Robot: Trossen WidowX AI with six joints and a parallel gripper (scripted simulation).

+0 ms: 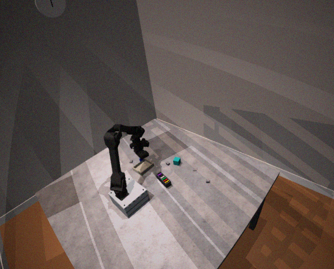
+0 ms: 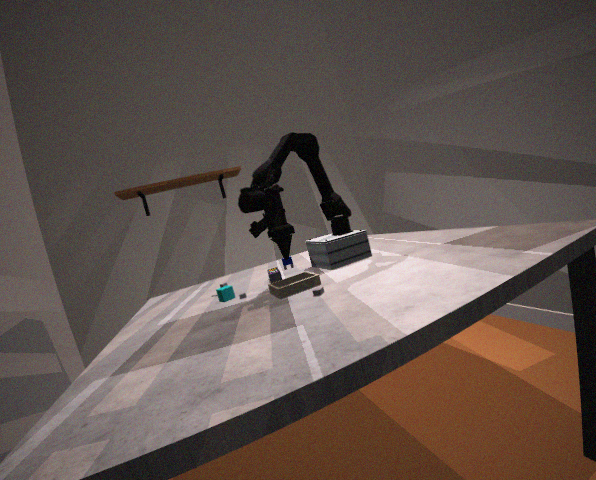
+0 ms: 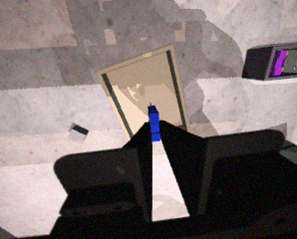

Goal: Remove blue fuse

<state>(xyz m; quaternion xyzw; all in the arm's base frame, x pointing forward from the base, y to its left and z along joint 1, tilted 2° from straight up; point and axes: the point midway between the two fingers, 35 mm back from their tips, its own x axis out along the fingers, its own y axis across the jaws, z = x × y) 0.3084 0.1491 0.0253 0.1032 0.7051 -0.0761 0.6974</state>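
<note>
The blue fuse lies 1 cm below my gripper tip. Also, from my gripper tip: white fuse: 2 cm behind, 21 cm to the right, 7 cm below; purple fuse: 1 cm behind, 18 cm to the right, 7 cm below; tan tray: 9 cm below.
</note>
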